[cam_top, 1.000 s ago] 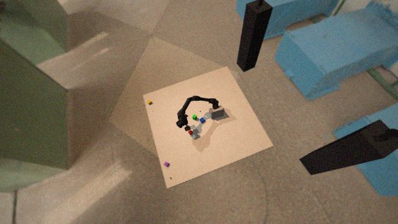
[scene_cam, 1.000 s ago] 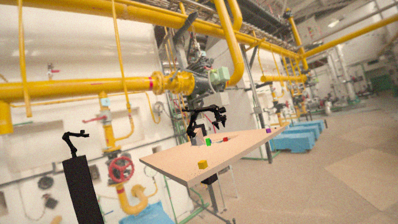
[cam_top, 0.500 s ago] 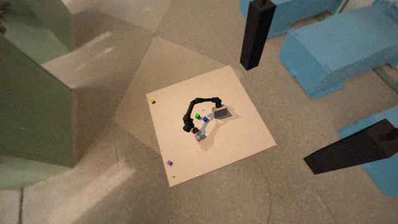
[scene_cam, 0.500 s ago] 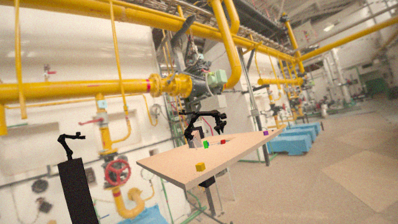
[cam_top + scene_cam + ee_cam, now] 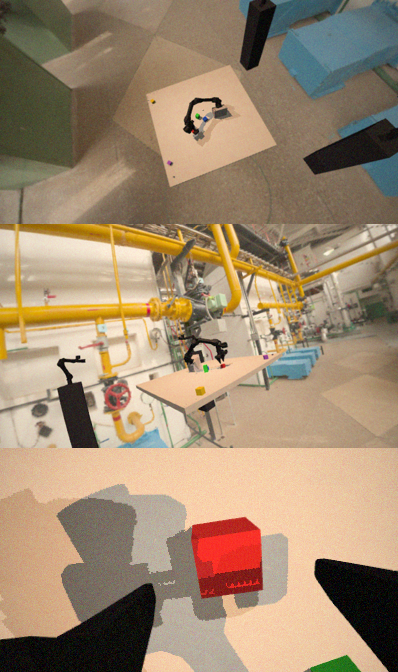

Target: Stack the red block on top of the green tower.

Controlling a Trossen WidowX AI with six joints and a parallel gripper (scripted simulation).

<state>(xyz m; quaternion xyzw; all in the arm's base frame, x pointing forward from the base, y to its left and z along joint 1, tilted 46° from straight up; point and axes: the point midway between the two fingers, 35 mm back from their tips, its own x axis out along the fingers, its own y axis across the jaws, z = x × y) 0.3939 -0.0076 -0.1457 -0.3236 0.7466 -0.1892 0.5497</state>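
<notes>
My gripper tip is now 4 cm above the red block. Round my gripper tip: blue block (20 cm behind, 8 cm to the right, 3 cm below); purple block (41 cm ahead, 23 cm to the left, 4 cm below); yellow block (65 cm to the right, 32 cm ahead, 4 cm below).
</notes>
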